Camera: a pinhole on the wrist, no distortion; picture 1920 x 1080 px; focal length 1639.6 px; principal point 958.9 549.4 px. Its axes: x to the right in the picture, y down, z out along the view. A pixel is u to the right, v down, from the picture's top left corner.
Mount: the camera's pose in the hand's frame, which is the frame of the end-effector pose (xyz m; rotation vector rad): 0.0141 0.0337 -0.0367 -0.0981 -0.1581 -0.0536
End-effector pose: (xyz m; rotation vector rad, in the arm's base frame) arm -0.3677 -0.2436 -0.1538 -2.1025 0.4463 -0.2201
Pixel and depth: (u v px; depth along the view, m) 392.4 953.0 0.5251
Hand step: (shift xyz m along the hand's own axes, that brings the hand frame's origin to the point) -0.2380 0.2238 0.4383
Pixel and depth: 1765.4 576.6 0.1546
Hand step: 0.0654 0.0485 0.1271
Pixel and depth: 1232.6 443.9 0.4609
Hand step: 0.0170 0.0476 0.4313
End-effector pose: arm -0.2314 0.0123 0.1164 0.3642 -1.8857 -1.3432
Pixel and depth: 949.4 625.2 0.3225
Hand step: -0.0367 0.0814 0.2785
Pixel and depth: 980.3 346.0 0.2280
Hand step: -0.0199 0.0286 0.1905
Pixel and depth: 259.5 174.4 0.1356
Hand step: -0.0658 0.0193 0.0902
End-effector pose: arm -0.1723 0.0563 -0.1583 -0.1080 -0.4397 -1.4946
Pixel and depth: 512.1 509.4 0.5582
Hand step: -0.2230 0.0839 0.4888
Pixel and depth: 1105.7 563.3 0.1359
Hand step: 0.0052 0.0481 0.0987
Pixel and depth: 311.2 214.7 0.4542
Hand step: -0.2387 -0.0041 0.3896
